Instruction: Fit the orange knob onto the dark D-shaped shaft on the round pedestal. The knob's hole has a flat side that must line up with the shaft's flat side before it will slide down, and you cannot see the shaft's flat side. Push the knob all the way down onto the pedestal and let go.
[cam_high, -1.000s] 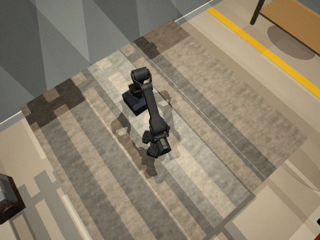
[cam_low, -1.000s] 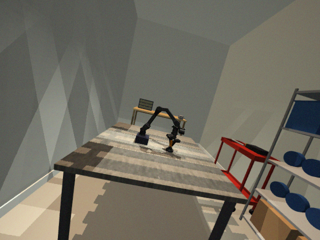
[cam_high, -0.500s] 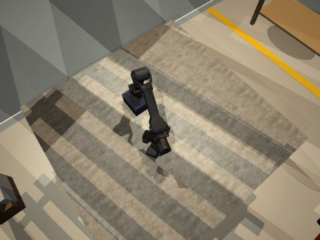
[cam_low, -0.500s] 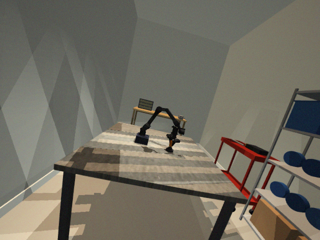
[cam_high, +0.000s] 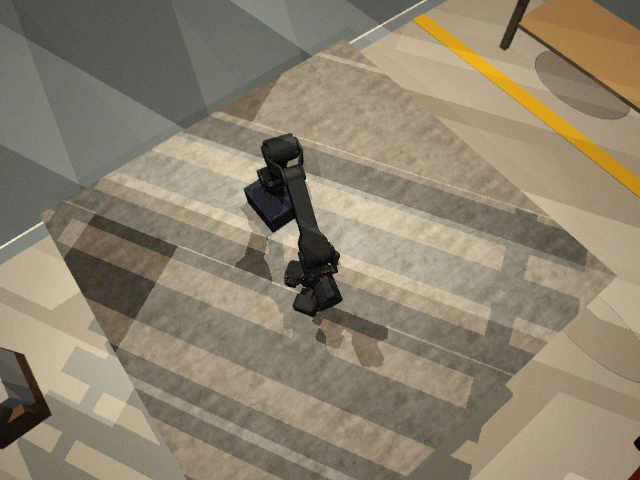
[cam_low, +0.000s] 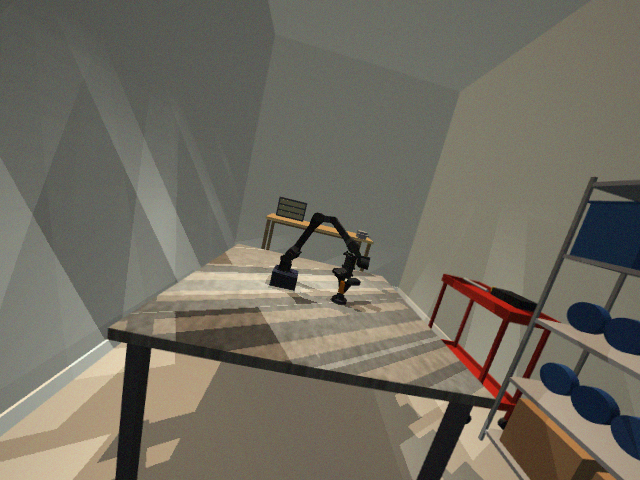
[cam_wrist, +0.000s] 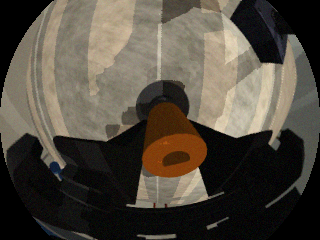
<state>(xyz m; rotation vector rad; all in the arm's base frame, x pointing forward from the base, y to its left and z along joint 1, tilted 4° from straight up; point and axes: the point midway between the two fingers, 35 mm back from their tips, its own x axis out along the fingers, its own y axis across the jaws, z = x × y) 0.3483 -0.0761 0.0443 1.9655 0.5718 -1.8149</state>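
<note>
My gripper tip is now 40 mm above the round pedestal. Also, from my gripper tip: orange knob: 20 mm above.
</note>
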